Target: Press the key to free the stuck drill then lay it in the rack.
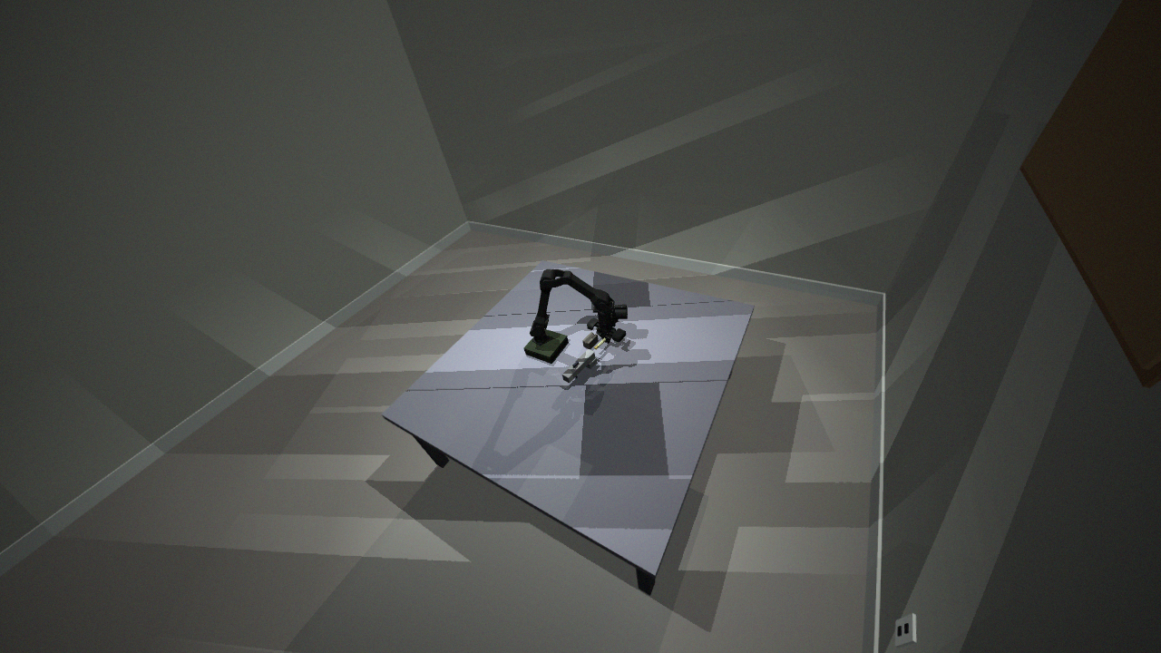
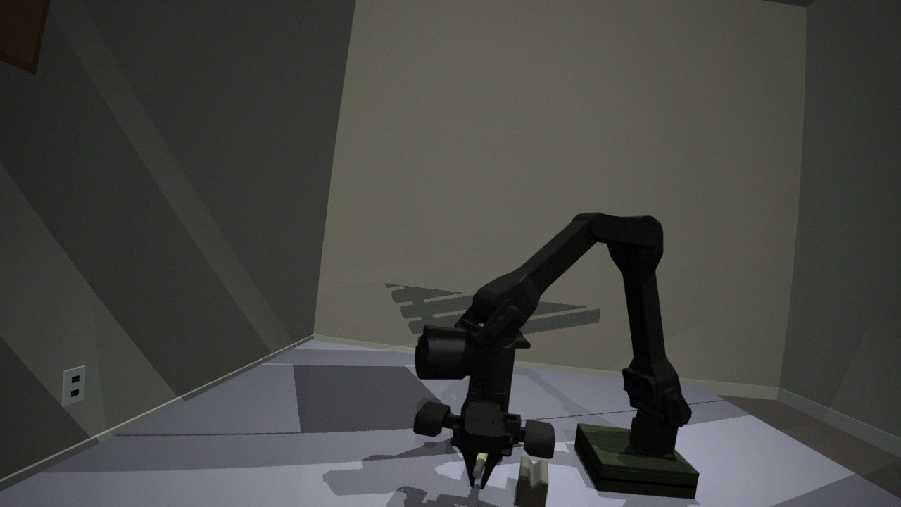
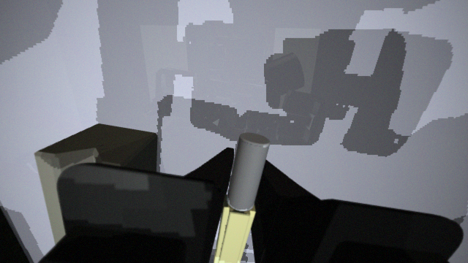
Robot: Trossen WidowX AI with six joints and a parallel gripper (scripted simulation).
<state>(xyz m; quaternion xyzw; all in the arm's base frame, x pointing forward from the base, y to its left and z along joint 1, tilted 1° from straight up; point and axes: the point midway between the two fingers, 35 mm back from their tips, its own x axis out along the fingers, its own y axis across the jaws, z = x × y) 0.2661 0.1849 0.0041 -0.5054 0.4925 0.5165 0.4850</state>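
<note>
Right now my gripper tip is 4 cm to the left of the white cylindrical drill and 3 cm below it. The rest, counted from my gripper tip: pale block-shaped housing (1 cm ahead, 20 cm to the right, 3 cm above); then thin dark drill (1 cm ahead, 23 cm to the right, 4 cm above); then rack (7 cm behind, 4 cm to the right).
</note>
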